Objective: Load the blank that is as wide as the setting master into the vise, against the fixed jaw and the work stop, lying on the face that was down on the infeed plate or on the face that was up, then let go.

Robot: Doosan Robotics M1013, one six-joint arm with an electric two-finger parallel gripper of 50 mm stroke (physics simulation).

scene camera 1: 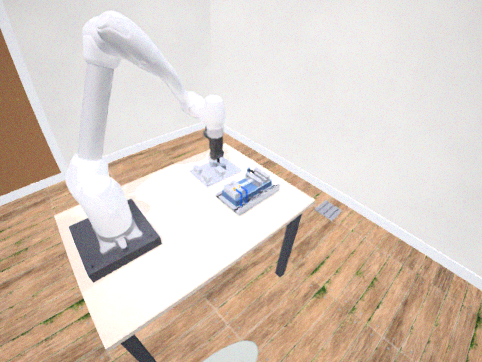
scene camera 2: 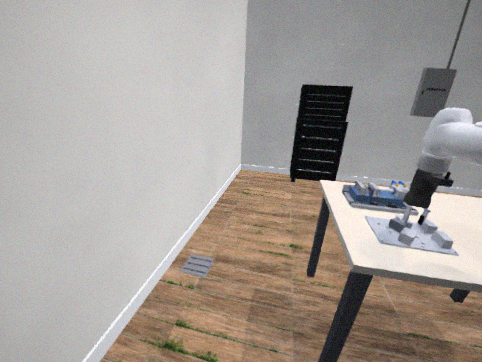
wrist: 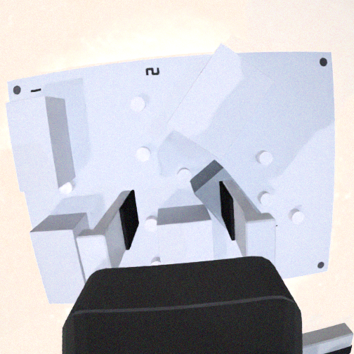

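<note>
The light infeed plate carries several grey blanks and short round pins. In the wrist view, a long blank is at the left, another at lower left, a middle blank below centre, a dark-sided blank set askew by the right finger, and a pale one at upper right. My gripper is open and empty, low over the plate, its fingers either side of the middle blank in the wrist view. The blue vise stands beside the plate. I cannot identify the setting master.
The vise has grey jaws and blue hoses in a grey-edged tray. A grey bar shows at the wrist view's lower right. The table carries the robot's dark base. Neighbouring blanks and pins stand close to the fingers.
</note>
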